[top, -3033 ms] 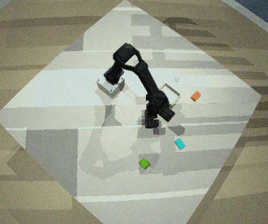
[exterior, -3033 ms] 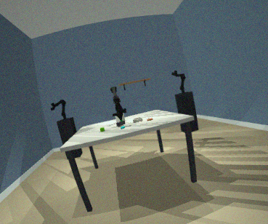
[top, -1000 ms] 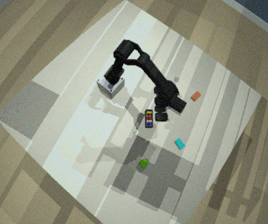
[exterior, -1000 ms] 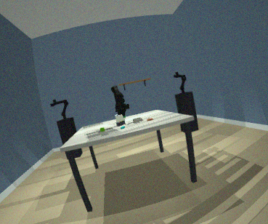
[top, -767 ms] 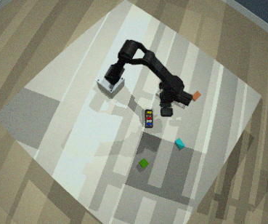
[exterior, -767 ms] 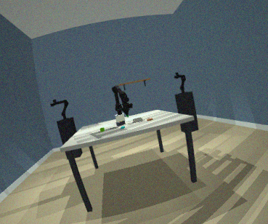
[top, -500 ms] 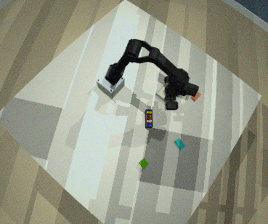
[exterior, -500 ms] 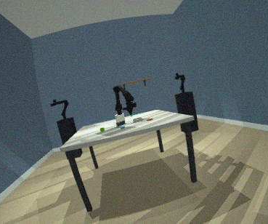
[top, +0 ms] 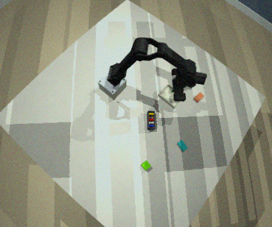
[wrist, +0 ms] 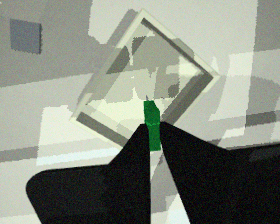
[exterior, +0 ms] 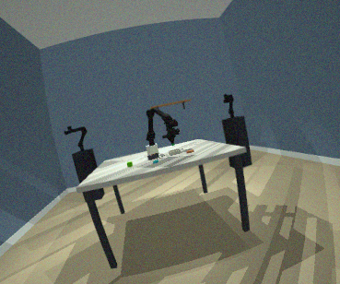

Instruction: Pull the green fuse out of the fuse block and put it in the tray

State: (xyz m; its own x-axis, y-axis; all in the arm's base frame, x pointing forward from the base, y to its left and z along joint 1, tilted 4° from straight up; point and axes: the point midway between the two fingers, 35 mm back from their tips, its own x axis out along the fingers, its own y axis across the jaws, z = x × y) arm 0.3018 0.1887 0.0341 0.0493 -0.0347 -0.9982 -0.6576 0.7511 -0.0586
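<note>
The green fuse is 1 cm below my gripper tip. The rest, counted from my gripper tip: shallow pale tray: 9 cm below.
</note>
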